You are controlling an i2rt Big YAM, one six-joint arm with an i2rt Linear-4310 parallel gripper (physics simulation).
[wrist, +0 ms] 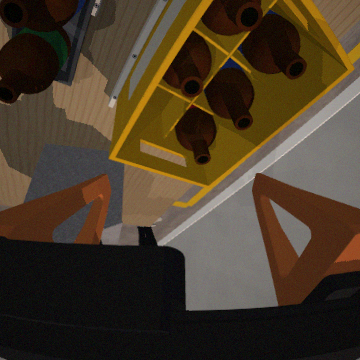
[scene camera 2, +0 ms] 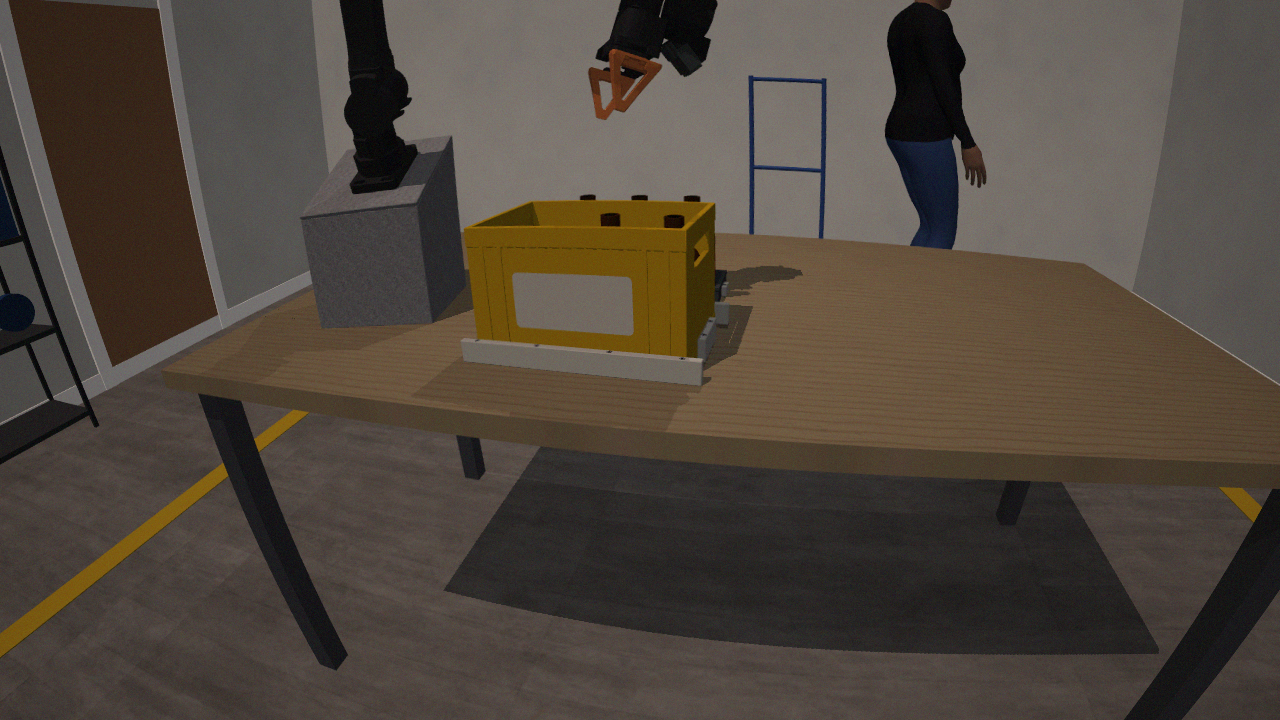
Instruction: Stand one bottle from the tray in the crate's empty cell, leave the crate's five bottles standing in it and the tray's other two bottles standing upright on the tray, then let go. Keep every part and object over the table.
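Frame: origin at the arm's base, x ahead, y left, z up, level; metres.
Seen in the pictures: gripper, fingertip midpoint: [wrist: 181,181] [scene camera 2: 609,115]; arm's base, link origin: [scene camera 2: 385,172].
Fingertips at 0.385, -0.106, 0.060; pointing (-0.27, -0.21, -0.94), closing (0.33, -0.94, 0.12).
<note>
Offsets run from my fingertips to a thing's top centre, as dx, dy, dz. "*": to the spot under its first point. Level surfaces: height alone.
The yellow crate @(-0.018, -0.076, -0.123) [scene camera 2: 572,237] [wrist: 272,140] stands on the table with five brown bottles in it: [wrist: 230,15] [wrist: 272,45] [wrist: 187,62] [wrist: 230,92] [wrist: 195,127]. Its empty cell @(* -0.135, -0.011, -0.245) [wrist: 147,117] is in the tray-side row, at the end nearest the pedestal. The dark tray [scene camera 2: 719,284] [wrist: 75,60] is beyond the crate, mostly hidden in the scene view. In the wrist view, a green-banded bottle @(-0.055, +0.172, -0.138) [wrist: 30,62] and another bottle @(+0.032, +0.148, -0.138) [wrist: 55,12] stand on it, cut by the frame edge. My gripper [scene camera 2: 609,113] [wrist: 181,181] is open and empty, high above the crate's level.
The grey pedestal [scene camera 2: 366,259] [wrist: 75,175] carries the arm near the crate's left end. Pale rails [scene camera 2: 581,360] [wrist: 134,56] border the crate on the wooden table @(dz -0.298) [scene camera 2: 939,358]. A person [scene camera 2: 926,98] and a blue frame [scene camera 2: 787,168] are behind the table.
</note>
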